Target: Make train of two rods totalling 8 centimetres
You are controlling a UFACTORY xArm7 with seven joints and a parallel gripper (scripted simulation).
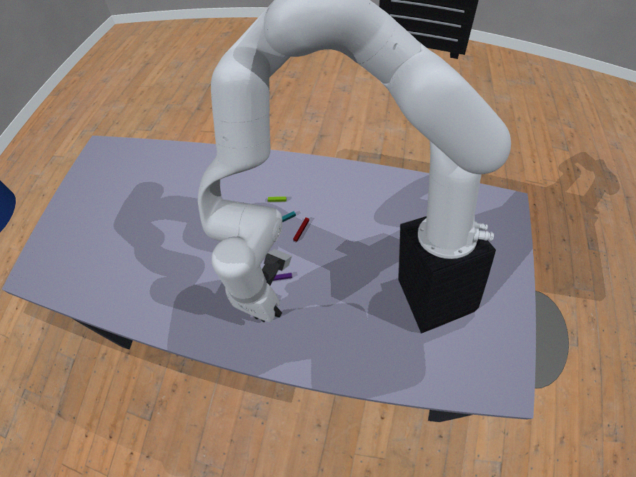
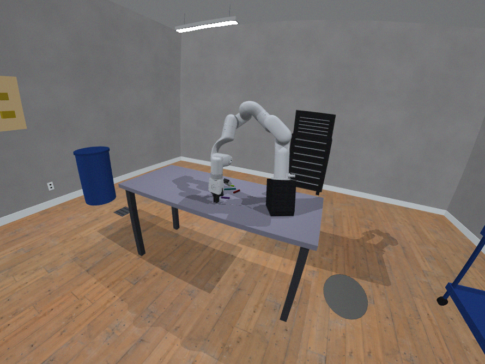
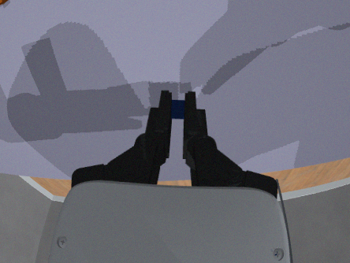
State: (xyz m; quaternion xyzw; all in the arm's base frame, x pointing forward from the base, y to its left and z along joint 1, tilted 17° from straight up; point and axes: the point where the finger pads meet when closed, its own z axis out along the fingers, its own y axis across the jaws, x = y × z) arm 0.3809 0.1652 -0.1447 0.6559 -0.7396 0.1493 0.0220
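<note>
My gripper is now 2 cm above the small blue rod. Round my hand: purple rod 11 cm to the right, 3 cm below, 1 cm behind; then red rod 25 cm to the right, 3 cm below, 2 cm behind; then orange rod 14 cm to the right, 12 cm ahead, 3 cm below.
</note>
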